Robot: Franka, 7 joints.
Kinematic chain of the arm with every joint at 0, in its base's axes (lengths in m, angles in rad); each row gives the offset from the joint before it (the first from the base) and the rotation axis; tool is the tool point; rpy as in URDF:
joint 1: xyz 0 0 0.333 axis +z
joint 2: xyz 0 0 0 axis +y
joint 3: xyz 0 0 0.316 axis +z
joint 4: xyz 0.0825 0 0 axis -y
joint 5: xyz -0.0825 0 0.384 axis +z
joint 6: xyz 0 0 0 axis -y
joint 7: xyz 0.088 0 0 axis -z
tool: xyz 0 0 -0.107 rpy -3.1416 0 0
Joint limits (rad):
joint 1: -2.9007..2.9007
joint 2: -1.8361..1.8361
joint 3: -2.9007..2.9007
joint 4: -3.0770..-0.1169
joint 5: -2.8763..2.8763
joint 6: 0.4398..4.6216
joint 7: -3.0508..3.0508
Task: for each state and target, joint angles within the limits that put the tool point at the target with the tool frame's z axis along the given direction. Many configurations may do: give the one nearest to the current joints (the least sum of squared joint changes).
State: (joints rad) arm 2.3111 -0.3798 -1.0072 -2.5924 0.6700 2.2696 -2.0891
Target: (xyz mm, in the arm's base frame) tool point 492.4 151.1 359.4 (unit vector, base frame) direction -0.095 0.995 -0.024
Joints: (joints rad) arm 1.8710 -0.8339 -1.5751 -2.3048 0.9953 2.2724 -2.0891
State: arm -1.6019 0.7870 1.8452 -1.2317 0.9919 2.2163 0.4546
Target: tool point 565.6 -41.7 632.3 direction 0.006 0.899 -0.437
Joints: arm -1.5138 0.5787 1.6678 -1.6293 0.5359 1.7279 0.4546
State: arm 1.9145 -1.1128 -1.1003 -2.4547 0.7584 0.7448 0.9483
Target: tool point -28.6 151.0 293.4 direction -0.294 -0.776 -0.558
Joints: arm 2.2018 -1.0235 -0.8779 -3.0770 -0.1055 1.4098 0.9483
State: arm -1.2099 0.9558 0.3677 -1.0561 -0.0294 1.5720 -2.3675
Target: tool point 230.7 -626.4 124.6 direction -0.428 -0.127 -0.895
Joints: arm -1.2503 0.8245 0.0599 -1.6331 -0.6971 2.2873 -2.3675
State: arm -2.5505 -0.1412 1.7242 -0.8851 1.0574 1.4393 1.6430
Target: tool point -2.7 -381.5 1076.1 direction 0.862 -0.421 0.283
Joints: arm -2.8480 0.1702 1.4877 -0.6919 1.1536 2.0927 1.6430
